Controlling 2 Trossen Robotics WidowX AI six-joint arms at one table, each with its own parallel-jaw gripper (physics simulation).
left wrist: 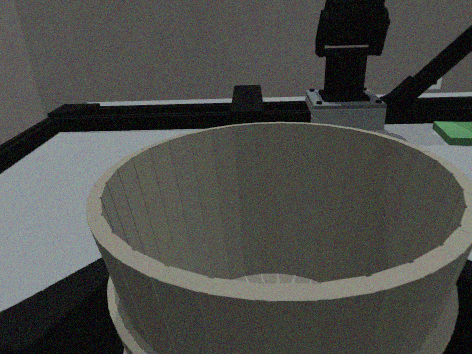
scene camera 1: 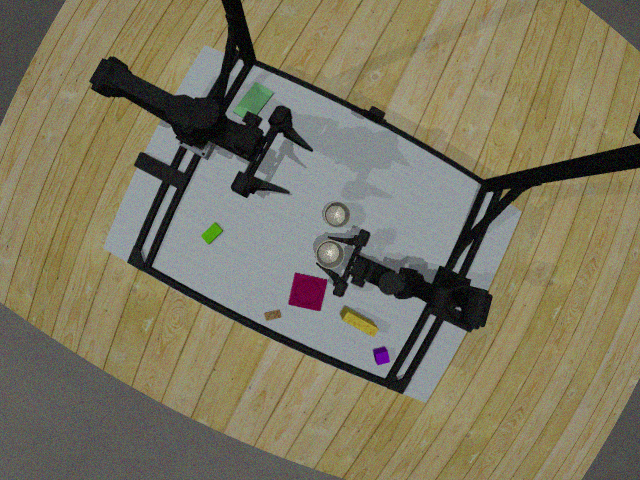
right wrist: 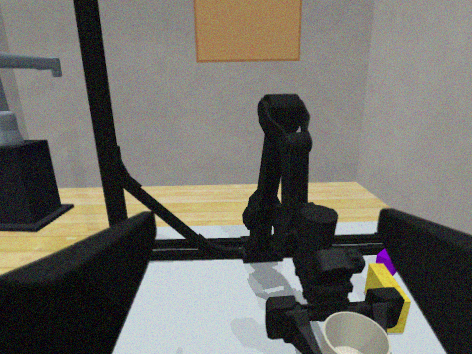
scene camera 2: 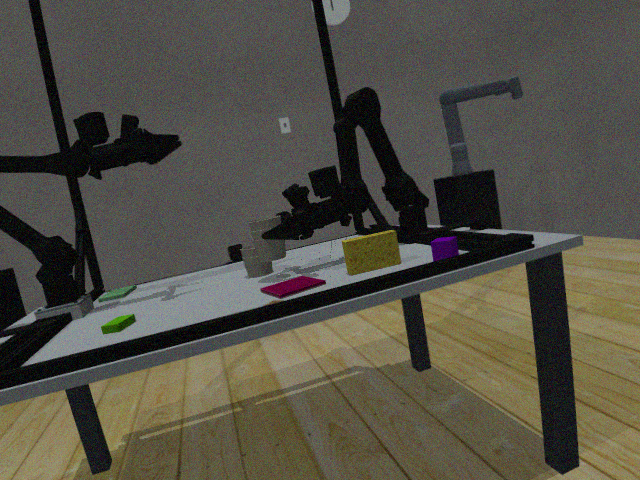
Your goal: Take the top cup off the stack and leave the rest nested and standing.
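Seen in the pictures: left gripper, fingertip midpoint: [left wrist: 266,253] [scene camera 1: 321,250] [scene camera 2: 258,236]; right gripper, fingertip midpoint: [scene camera 1: 301,171] [right wrist: 266,220] [scene camera 2: 180,140]; left arm's base, link origin: [scene camera 1: 448,286] [right wrist: 260,244] [scene camera 2: 415,231]; right arm's base, link origin: [left wrist: 342,96] [scene camera 1: 199,136] [scene camera 2: 63,302].
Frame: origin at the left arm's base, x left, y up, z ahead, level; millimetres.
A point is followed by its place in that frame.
Pale grey-beige tapered cups stand upright in two groups. My left gripper [scene camera 1: 323,251] @(y 82, x 51, z 426 mm) [scene camera 2: 266,235] @(y 82, x 51, z 426 mm) is shut on nested cups [scene camera 1: 329,253] @(y 70, x 52, z 402 mm) [scene camera 2: 264,226] @(y 104, x 85, z 415 mm) [left wrist: 300,215] @(y 90, x 40, z 434 mm) [right wrist: 356,332] @(y 93, x 68, z 379 mm); a second rim shows just below the top rim in the left wrist view. They look lifted off the table. A standing cup or short stack [scene camera 1: 336,213] [scene camera 2: 258,267] is on the table, apart from them, above them in scene camera 1; its cup count is unclear. My right gripper [scene camera 1: 300,172] @(y 341, x -80, z 545 mm) [scene camera 2: 178,140] @(y 341, x -80, z 545 mm) is open, empty and high above the table.
A magenta square [scene camera 1: 307,291] @(y -13, x 187, z 407 mm) [scene camera 2: 293,286] @(y -13, x 209, z 407 mm), a yellow sponge [scene camera 1: 359,321] @(y 48, x 199, z 239 mm) [scene camera 2: 371,253] @(y 14, x 220, z 238 mm), a purple cube [scene camera 1: 381,355] @(y 18, x 280, z 117 mm) and a small brown block [scene camera 1: 272,314] @(y -14, x 296, z 475 mm) lie below the cups in scene camera 1. A bright green block [scene camera 1: 211,233] @(y -7, x 144, z 740 mm) and pale green pad [scene camera 1: 253,99] @(y -11, x -282, z 798 mm) lie left.
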